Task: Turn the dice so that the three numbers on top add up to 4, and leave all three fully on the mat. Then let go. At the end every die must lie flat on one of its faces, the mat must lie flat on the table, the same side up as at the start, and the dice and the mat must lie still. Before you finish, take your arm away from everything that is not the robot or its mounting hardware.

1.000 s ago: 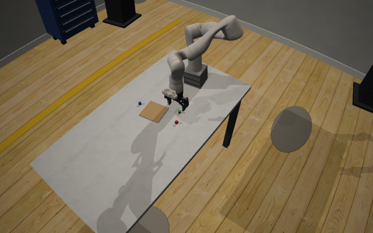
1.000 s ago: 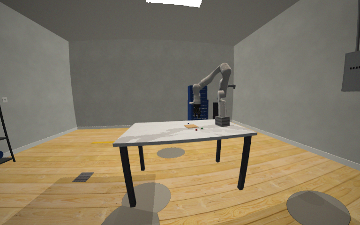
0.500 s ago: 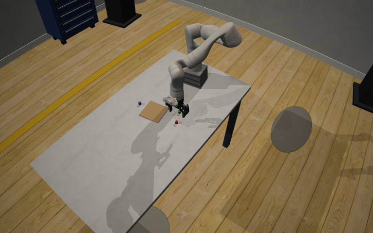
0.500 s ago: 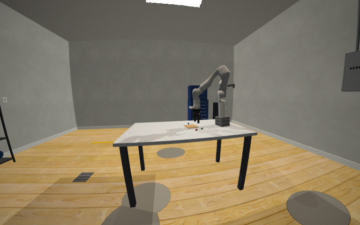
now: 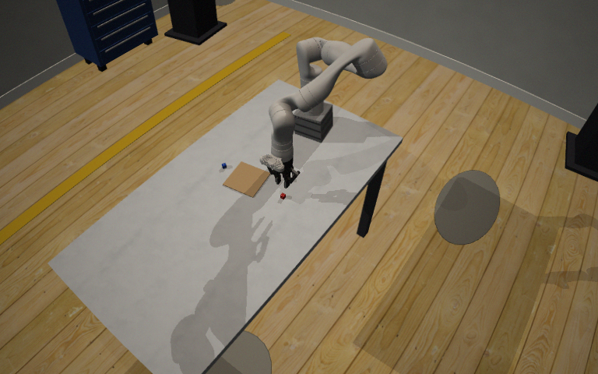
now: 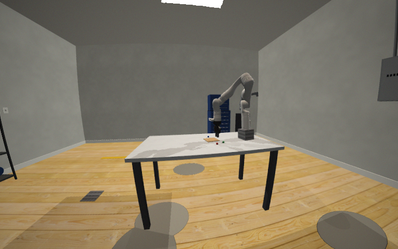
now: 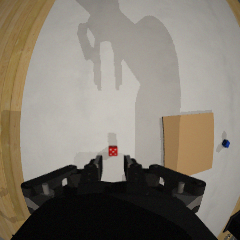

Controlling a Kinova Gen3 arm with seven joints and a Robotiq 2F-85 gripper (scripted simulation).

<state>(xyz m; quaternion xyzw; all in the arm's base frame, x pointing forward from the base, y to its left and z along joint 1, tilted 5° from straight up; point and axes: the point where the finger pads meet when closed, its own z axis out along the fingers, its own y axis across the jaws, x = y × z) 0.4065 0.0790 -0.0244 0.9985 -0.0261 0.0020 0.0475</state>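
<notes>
My hand is 90 mm above the red die. From my hand the other things lie so: blue die (20 mm behind, 290 mm to the right, 90 mm below); then tan mat (10 mm behind, 170 mm to the right, 90 mm below); then green die (80 mm behind, 20 mm to the right, 90 mm below).
</notes>
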